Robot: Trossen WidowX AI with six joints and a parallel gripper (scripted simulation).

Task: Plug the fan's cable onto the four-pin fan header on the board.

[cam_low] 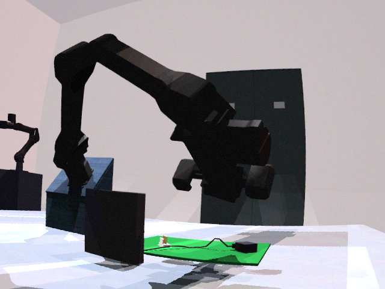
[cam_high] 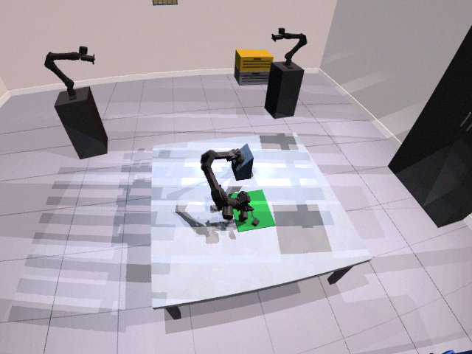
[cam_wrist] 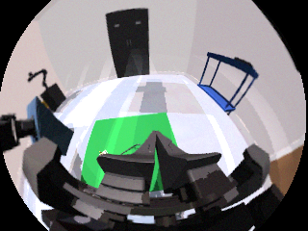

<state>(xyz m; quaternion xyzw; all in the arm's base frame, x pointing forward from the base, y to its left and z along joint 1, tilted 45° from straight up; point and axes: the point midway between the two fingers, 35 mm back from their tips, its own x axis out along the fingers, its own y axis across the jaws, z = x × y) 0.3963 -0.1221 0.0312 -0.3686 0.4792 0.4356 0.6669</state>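
Now: gripper tip 30 mm short of the black plug, 10 mm to the right of it and 100 mm above it. Also, from my gripper tip: black fan block 190 mm behind, 140 mm to the right, 50 mm below; green board 80 mm behind, 30 mm to the left, 130 mm below.
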